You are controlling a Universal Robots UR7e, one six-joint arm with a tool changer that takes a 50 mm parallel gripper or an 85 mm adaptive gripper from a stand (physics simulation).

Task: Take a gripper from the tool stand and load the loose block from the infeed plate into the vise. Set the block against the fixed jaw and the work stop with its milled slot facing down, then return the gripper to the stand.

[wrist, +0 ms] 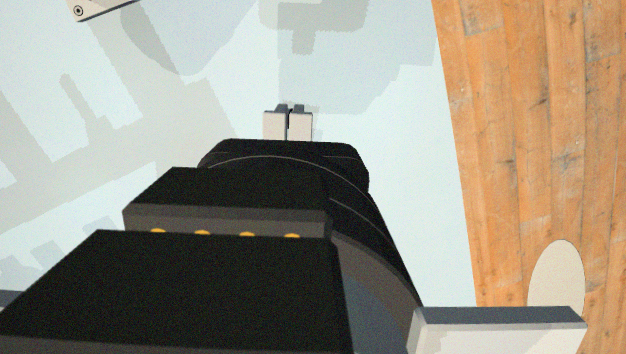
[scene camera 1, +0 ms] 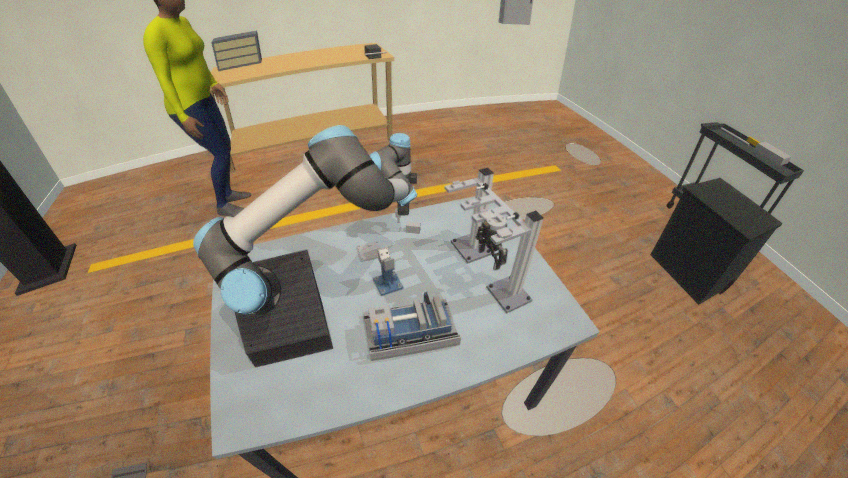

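Places are measured from the arm's base along level axes (x ahead, y up, z right), in millimetres.
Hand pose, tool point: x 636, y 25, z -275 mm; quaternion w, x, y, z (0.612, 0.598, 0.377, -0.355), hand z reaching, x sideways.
Each offset is from my tool point to the centre of the thing.
My gripper (scene camera 1: pixel 399 219) (wrist: pixel 288 122), the slim parallel one, hangs pointing down over the back of the table. Its fingertips are close together and it is shut, with no block seen between them. A small grey block {dy -224, dx +40, dz +20 mm} (scene camera 1: pixel 412 227) lies at the back of the table, just right of the fingers in the scene view; it does not show in the wrist view. A pale flat plate {dy -240, dx -180, dz +57 mm} (scene camera 1: pixel 366 254) (wrist: pixel 97 6) lies further forward and left. The vise {dy -194, dx -203, dz +478 mm} (scene camera 1: pixel 406 327) stands at the front middle with no block seen between its jaws. The tool stand (scene camera 1: pixel 524 258) stands at the right.
A black adaptive gripper (scene camera 1: pixel 492 244) hangs in the tool stand. A blue pedestal (scene camera 1: pixel 388 281) with a pale head stands between the plate and the vise. The robot's black base (scene camera 1: pixel 296 326) is at the left. A person (scene camera 1: pixel 181 71) stands behind the table near a wooden bench (scene camera 1: pixel 314 59).
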